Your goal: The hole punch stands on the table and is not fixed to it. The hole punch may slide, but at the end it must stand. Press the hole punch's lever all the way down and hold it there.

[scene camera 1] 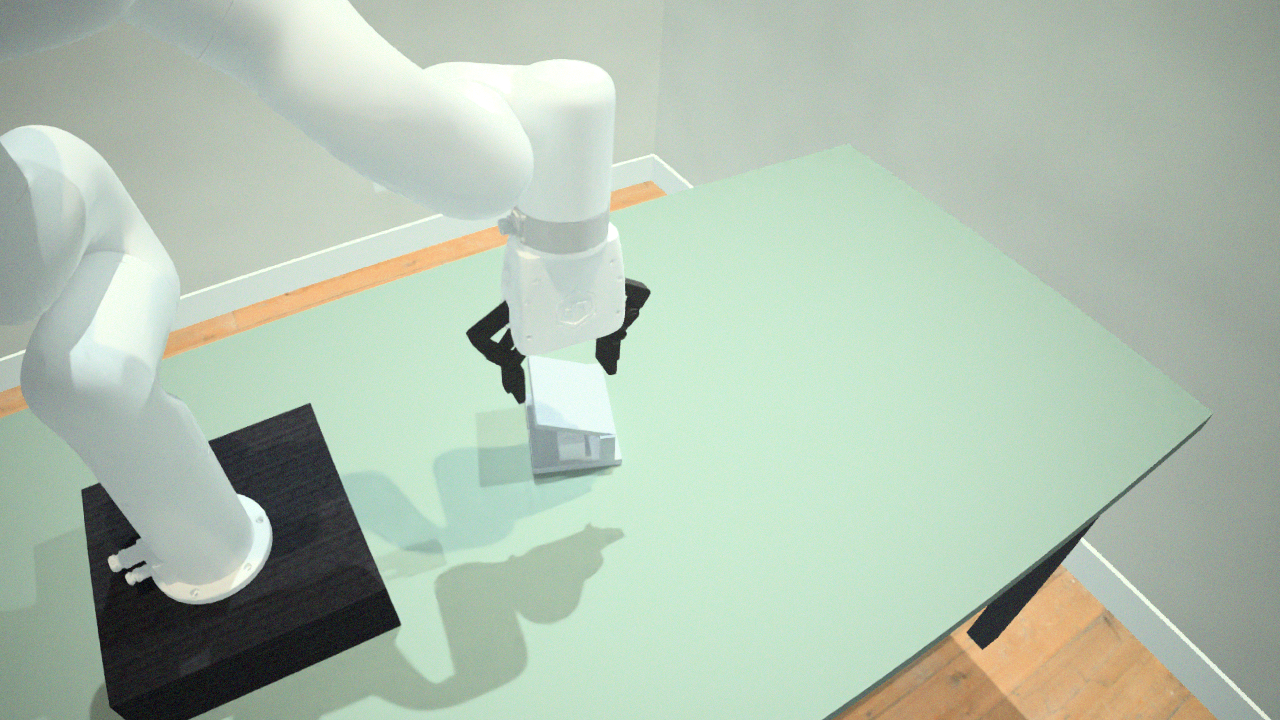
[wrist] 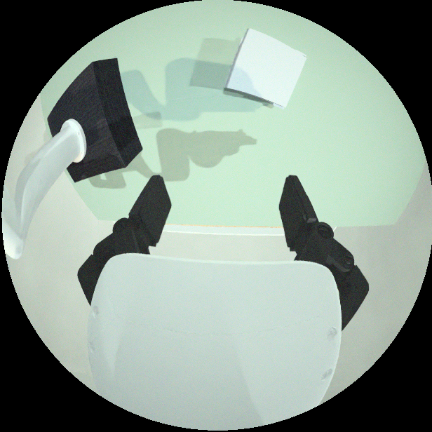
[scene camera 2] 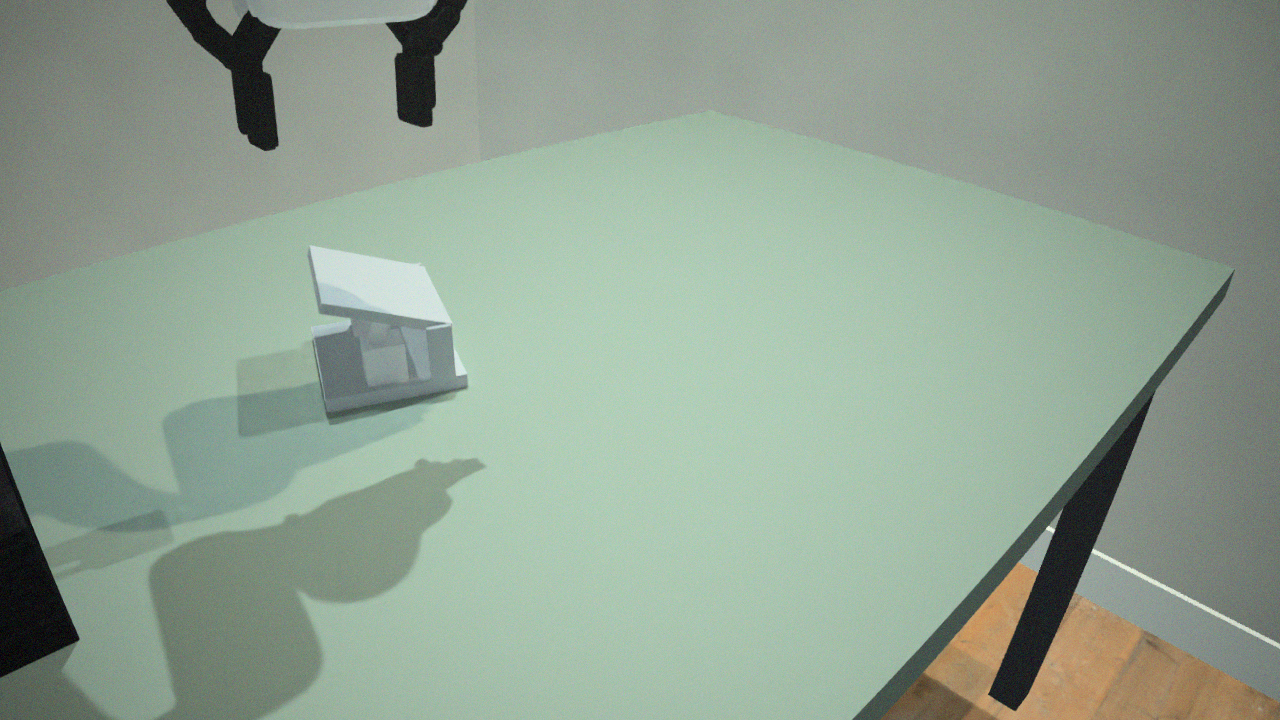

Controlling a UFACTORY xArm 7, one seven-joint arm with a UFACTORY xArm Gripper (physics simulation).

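Pixels of known places: gripper, fingertip midpoint: (scene camera 1: 561, 379) (scene camera 2: 342, 134); arm's base, origin of the base link: (scene camera 1: 212, 548).
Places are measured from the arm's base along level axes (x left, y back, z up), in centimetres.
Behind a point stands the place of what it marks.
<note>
The pale grey hole punch (scene camera 1: 577, 466) @(x -6.1, y -39.7, z -7.1 cm) (scene camera 2: 391, 395) @(x -6.0, y -39.3, z -7.2 cm) stands upright on the green table (scene camera 1: 895, 358) @(x -14.4, y -87.4, z -7.8 cm) (scene camera 2: 760, 402) @(x -25.3, y -58.3, z -7.8 cm) (wrist: 350, 150). Its flat, plate-like lever (scene camera 1: 572, 395) @(x -1.0, y -42.3, z -1.0 cm) (scene camera 2: 380, 286) @(x -1.4, y -42.2, z -1.0 cm) (wrist: 267, 68) is raised and tilted, with a gap under its left edge in scene camera 2. My gripper (scene camera 1: 563, 383) @(x -10.3, y -35.7, z 13.6 cm) (scene camera 2: 340, 134) @(x -10.3, y -35.7, z 13.6 cm) (wrist: 223, 188) is open and empty. In scene camera 2 it hangs well above the lever, not touching it. In the wrist view the punch lies beyond the fingertips, at the top right of the middle, and the lever hides most of its body.
The arm's black base block (scene camera 1: 268, 465) @(x 7.3, y -8.4, z 0.0 cm) (scene camera 2: 26, 582) @(x -13.3, y -12.6, z -3.0 cm) (wrist: 87, 110) stands on the table to the left of the punch. Shadows of the arm fall on the table around the punch. The table's right edge (scene camera 1: 1092, 514) @(x -48.0, y -88.5, z -7.8 cm) (scene camera 2: 1083, 474) @(x -46.9, y -70.3, z -10.1 cm) is far from the punch.
</note>
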